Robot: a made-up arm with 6 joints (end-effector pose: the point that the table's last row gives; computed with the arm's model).
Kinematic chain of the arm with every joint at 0, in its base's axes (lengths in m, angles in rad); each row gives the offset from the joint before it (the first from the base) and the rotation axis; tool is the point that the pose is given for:
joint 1: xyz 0 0 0.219 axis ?
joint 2: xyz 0 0.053 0 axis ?
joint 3: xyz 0 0 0.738 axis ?
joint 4: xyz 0 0 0.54 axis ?
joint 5: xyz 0 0 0 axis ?
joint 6: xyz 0 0 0.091 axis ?
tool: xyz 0 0 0
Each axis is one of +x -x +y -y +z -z.
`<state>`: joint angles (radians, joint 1 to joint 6).
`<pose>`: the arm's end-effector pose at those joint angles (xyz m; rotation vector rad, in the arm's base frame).
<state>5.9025 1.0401 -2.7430 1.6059 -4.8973 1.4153</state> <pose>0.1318 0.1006 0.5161 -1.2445 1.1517 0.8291</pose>
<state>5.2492 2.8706 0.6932 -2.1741 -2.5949 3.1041</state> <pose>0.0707 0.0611 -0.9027 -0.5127 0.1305 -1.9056</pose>
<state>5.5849 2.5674 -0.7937 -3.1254 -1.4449 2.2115</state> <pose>0.7418 -0.5515 -0.6002 0.3543 -3.0783 -0.1038</pose>
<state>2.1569 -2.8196 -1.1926 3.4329 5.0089 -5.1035</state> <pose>-0.1457 0.0785 -0.9099 2.4706 1.0949 -0.2991</pose>
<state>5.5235 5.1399 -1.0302 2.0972 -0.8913 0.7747</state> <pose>-0.8639 0.8093 0.2158 -2.2393 0.0032 2.1635</pose>
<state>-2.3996 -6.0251 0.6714 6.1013 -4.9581 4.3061</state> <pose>-0.4841 -0.4941 1.1993 -0.5416 -2.3018 0.7802</pose>
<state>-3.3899 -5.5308 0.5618 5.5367 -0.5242 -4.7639</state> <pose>-1.0814 0.1876 0.9472 1.1794 -0.2434 -2.1501</pose>
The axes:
joint 1: +z
joint 2: +y
joint 3: +y
joint 4: +z
joint 5: +y
joint 6: +z

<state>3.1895 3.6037 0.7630 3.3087 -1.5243 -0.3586</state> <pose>0.8737 -0.0263 -0.5417 0.0843 0.4187 -0.3310</pose>
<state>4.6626 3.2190 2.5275 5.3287 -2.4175 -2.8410</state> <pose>0.1184 0.3228 -0.1291 -0.5477 2.5328 -0.2711</pose>
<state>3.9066 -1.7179 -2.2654 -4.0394 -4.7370 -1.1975</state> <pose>0.2936 0.1098 -0.2081 1.0574 0.3249 -0.0706</pose>
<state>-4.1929 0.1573 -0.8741 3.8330 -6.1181 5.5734</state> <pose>0.1146 -0.2879 1.4151 0.3423 0.8172 -0.9644</pose>
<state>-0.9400 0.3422 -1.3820 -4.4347 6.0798 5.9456</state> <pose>-0.1439 0.2569 1.2371 -0.8782 -0.5071 0.6233</pose>
